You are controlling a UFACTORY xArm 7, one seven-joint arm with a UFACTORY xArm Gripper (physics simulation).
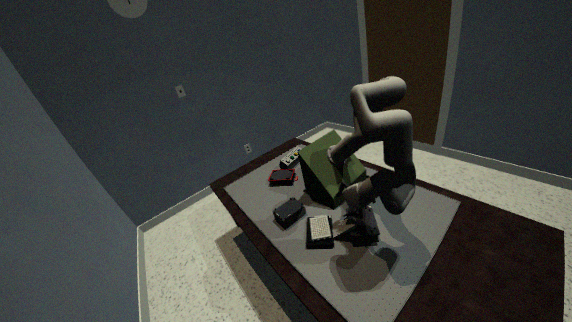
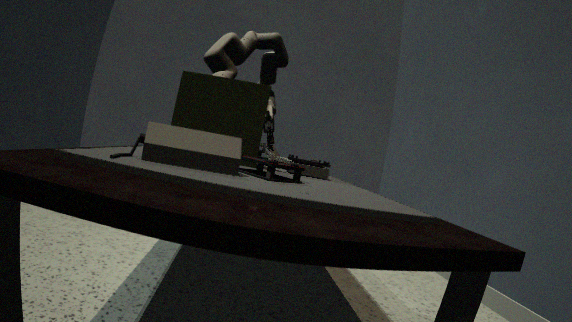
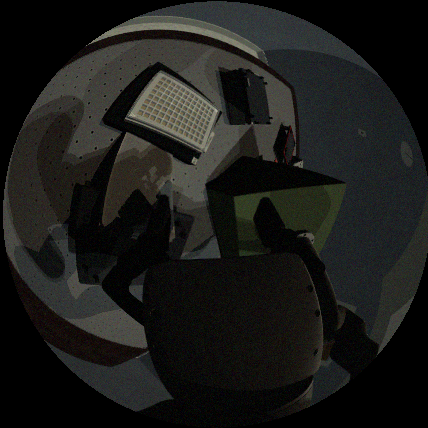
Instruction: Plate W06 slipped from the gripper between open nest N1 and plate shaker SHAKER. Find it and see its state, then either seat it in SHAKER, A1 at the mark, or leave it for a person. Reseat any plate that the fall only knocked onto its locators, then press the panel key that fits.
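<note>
My gripper is open and empty, low over the grey mat. Between and just past its fingers a pale, see-through plate stands tilted on the mat; its detail is too dim to read. Just beside it a white well plate lies flat in a black nest. A dark box-shaped device stands further left. The key panel with coloured keys is at the far edge.
A tall green box stands close behind the gripper. A red-rimmed black tray lies next to the panel. The mat rests on a dark wooden table.
</note>
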